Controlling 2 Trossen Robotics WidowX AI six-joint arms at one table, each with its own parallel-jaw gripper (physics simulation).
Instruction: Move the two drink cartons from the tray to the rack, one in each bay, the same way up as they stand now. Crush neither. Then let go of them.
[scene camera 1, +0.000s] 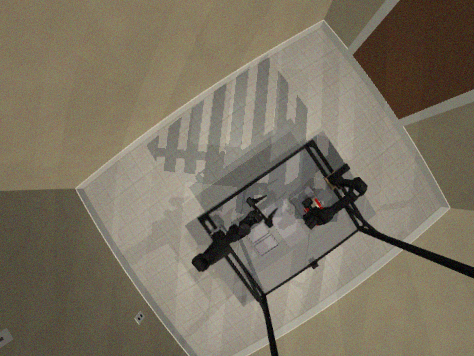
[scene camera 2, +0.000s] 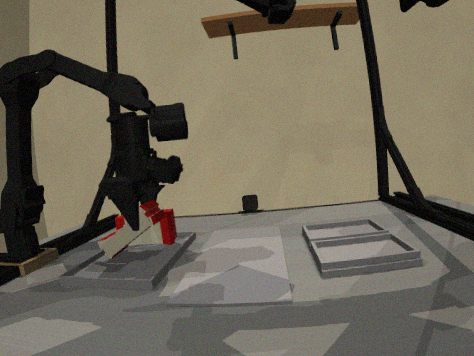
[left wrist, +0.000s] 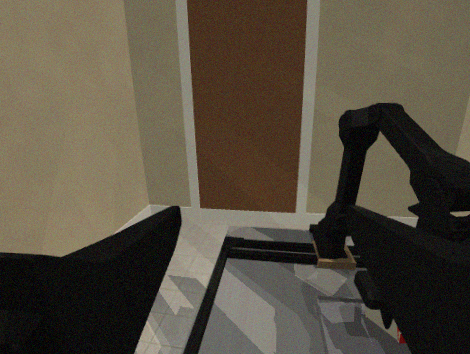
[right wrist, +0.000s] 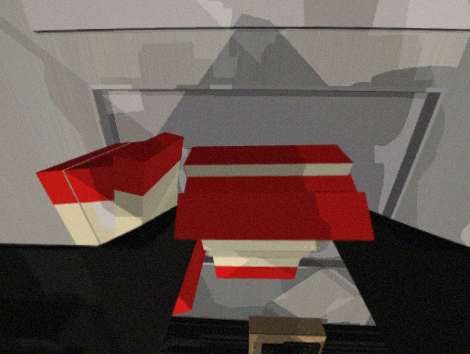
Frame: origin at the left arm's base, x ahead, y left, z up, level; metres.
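Seen in the pictures: left gripper, fingertip midpoint: (scene camera 1: 272, 201) (left wrist: 263, 214); right gripper, fingertip midpoint: (scene camera 1: 309, 209) (scene camera 2: 143, 225) (right wrist: 261, 201); left arm's base at its link origin: (scene camera 1: 219, 235); right arm's base at its link origin: (scene camera 1: 334, 180) (scene camera 2: 24, 255) (left wrist: 332, 250).
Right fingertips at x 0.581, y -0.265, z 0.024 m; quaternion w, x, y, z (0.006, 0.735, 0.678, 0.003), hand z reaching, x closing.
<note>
Offsets run from my right fingertips to a thing's top centre. "spot": to the spot under its first point. Level surfaces: height alone.
Two red-and-cream drink cartons are at the grey tray {spot: 0.059 m back, 0.043 m left, 0.054 m down} (scene camera 2: 172, 258). My right gripper (scene camera 2: 141, 212) (scene camera 1: 311, 208) (right wrist: 261, 201) is shut on one carton (scene camera 2: 152, 209) (right wrist: 269, 154) (scene camera 1: 317, 202) and holds it tilted, just above the tray. The other carton (scene camera 2: 119, 241) (right wrist: 125, 182) lies slanted beside it, one end raised; I cannot tell if the two touch. My left gripper (scene camera 1: 265, 206) is open and empty, high over the table's middle. The low two-bay rack {0.383 m back, 0.045 m left, 0.047 m down} (scene camera 2: 359, 264) (scene camera 1: 261, 241) stands empty at the far side of the table.
A flat light-grey mat {0.064 m down} (scene camera 2: 243, 261) lies between tray and rack. Black frame posts (scene camera 2: 377, 106) stand at the table's corners. A wooden shelf (scene camera 2: 313, 15) hangs high on the back wall. A small black block (scene camera 2: 250, 203) sits at the back edge.
</note>
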